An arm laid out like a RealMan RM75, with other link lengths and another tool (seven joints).
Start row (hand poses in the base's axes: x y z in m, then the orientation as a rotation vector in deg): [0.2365, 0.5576, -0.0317, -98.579, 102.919, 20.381]
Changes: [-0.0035, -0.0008, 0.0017, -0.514, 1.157, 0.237]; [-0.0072, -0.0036, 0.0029, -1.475, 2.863, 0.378]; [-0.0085, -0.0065, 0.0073, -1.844, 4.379, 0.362]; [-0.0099, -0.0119, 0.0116, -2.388, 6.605, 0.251]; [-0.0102, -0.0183, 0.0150, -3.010, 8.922, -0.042]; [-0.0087, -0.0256, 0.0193, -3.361, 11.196, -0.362]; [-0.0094, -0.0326, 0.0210, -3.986, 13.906, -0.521]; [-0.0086, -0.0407, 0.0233, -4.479, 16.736, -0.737]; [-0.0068, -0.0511, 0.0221, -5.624, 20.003, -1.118]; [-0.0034, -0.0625, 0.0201, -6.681, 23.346, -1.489]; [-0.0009, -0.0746, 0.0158, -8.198, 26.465, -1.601]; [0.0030, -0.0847, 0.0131, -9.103, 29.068, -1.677]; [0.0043, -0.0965, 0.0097, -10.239, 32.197, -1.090]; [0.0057, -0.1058, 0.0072, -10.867, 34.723, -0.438]
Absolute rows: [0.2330, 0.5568, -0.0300, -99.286, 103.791, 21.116]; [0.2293, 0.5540, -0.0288, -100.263, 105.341, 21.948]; [0.2280, 0.5511, -0.0244, -100.651, 106.603, 23.047]; [0.2266, 0.5457, -0.0201, -101.119, 108.528, 24.638]; [0.2263, 0.5393, -0.0167, -101.443, 110.703, 26.188]; [0.2278, 0.5320, -0.0124, -101.517, 112.735, 27.937]; [0.2271, 0.5250, -0.0107, -101.935, 115.073, 29.969]; [0.2279, 0.5169, -0.0084, -102.163, 117.469, 32.238]; [0.2297, 0.5065, -0.0096, -102.649, 120.641, 34.338]; [0.2331, 0.4951, -0.0116, -103.017, 123.814, 36.637]; [0.2356, 0.4830, -0.0159, -103.941, 126.867, 38.465]; [0.2395, 0.4729, -0.0186, -104.426, 129.204, 40.348]; [0.2408, 0.4611, -0.0220, -105.744, 131.448, 42.945]; [0.2422, 0.4518, -0.0245, -106.759, 132.924, 45.429]
